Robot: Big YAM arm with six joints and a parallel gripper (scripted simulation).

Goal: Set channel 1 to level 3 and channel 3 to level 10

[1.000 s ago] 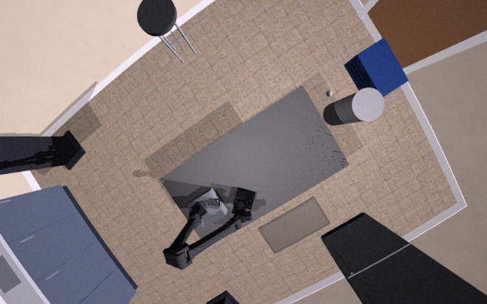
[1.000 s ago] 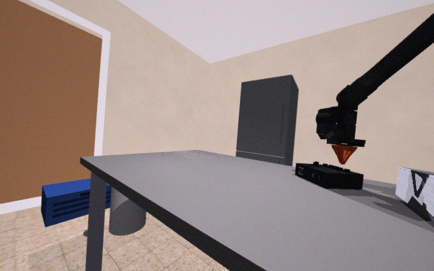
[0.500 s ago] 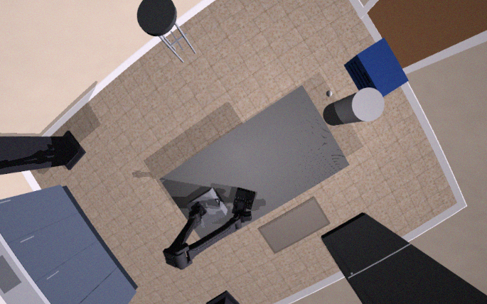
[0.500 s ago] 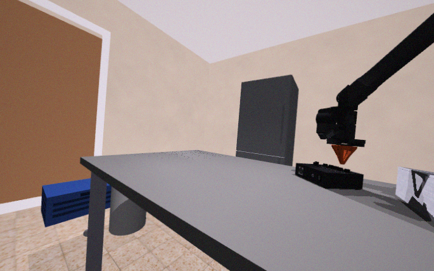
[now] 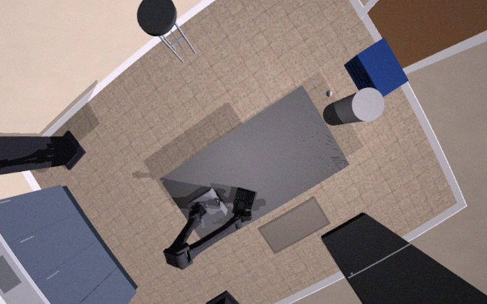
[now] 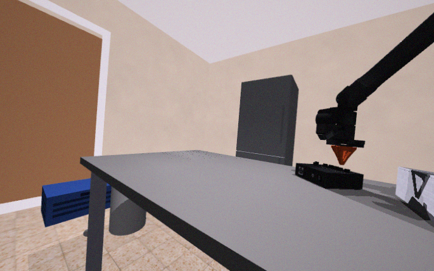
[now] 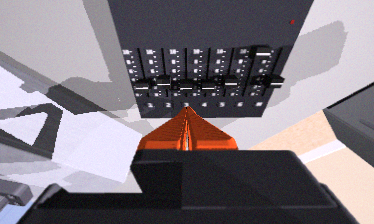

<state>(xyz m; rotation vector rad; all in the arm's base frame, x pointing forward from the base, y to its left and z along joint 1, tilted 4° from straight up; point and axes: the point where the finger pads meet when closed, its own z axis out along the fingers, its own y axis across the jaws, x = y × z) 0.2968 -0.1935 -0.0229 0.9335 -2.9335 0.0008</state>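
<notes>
My gripper is now 20 mm short of the channel 3 cap, 10 mm to the right of it and 20 mm above it. Also, from my hand: channel 1 fader cap 10 mm behind, 50 mm to the left, 20 mm below.
</notes>
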